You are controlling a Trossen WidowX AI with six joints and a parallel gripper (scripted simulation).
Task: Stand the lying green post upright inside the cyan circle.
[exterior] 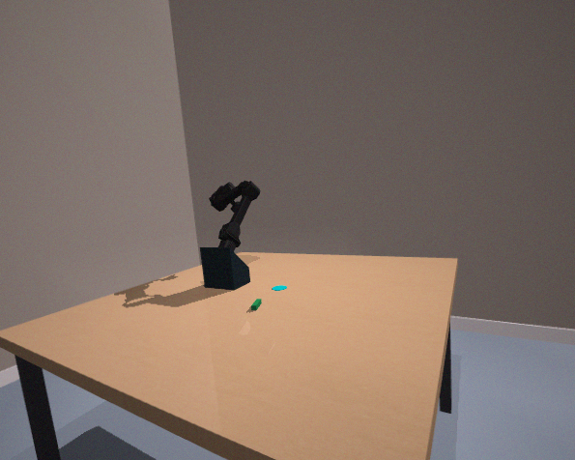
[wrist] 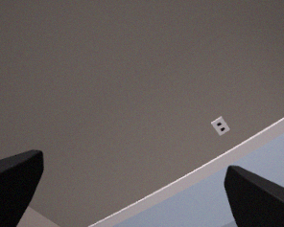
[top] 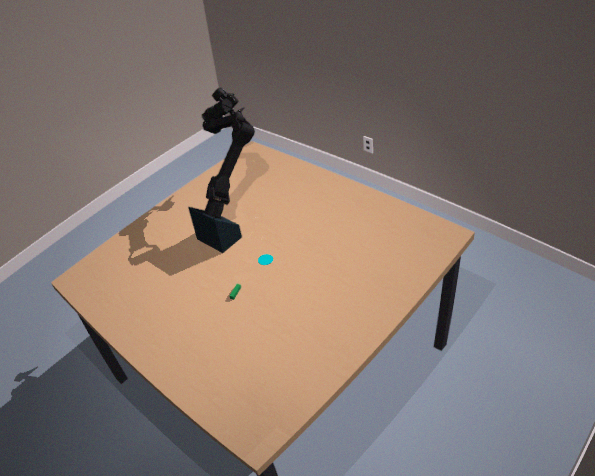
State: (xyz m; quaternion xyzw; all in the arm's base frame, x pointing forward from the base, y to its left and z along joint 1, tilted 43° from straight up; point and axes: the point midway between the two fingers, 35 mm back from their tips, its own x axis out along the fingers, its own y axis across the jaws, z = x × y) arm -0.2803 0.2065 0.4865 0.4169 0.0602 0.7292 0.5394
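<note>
Right now my gripper tip is 54 cm short of the green post, 70 cm to the left of it and 34 cm above it. From my gripper tip the other things lie so: cyan circle: 52 cm ahead, 50 cm to the right, 35 cm below.
</note>
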